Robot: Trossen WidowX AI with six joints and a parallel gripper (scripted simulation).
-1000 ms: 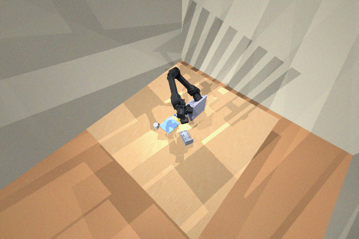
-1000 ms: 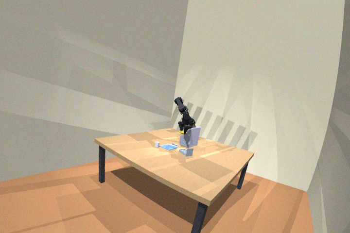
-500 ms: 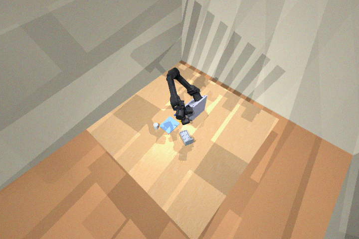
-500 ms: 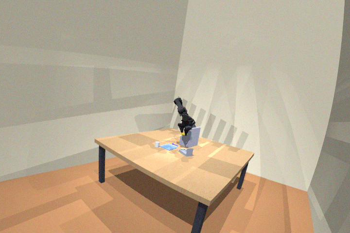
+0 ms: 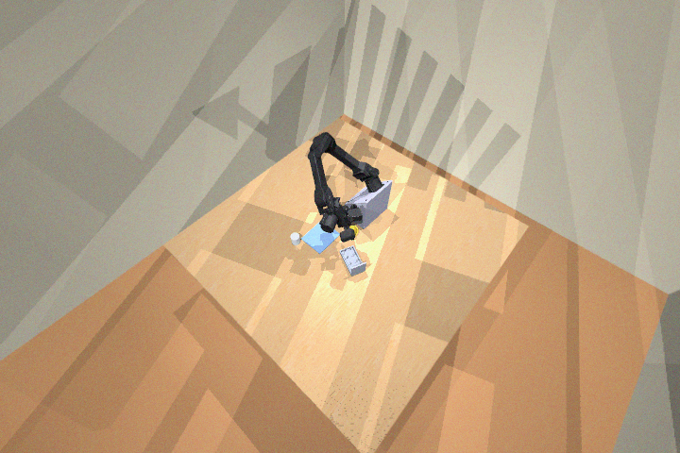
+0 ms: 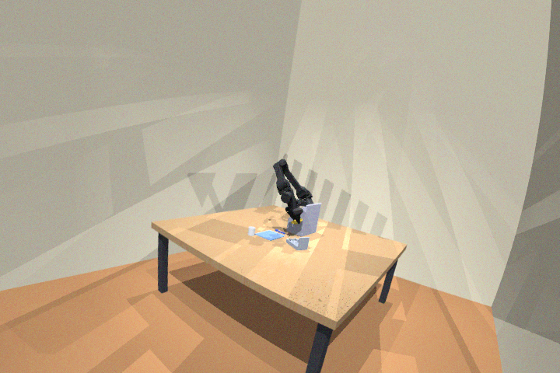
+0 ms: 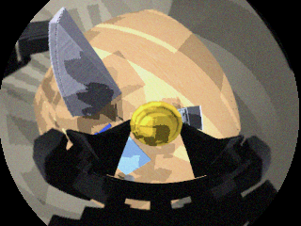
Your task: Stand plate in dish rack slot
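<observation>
My gripper tip is 5 cm short of the dish rack, 6 cm to the right of it and 10 cm above it. Round my gripper tip: small white cup: 18 cm ahead, 21 cm to the right, 10 cm below; thin blue utensil: 5 cm behind, 17 cm to the right, 12 cm below; plate: 1 cm above.
</observation>
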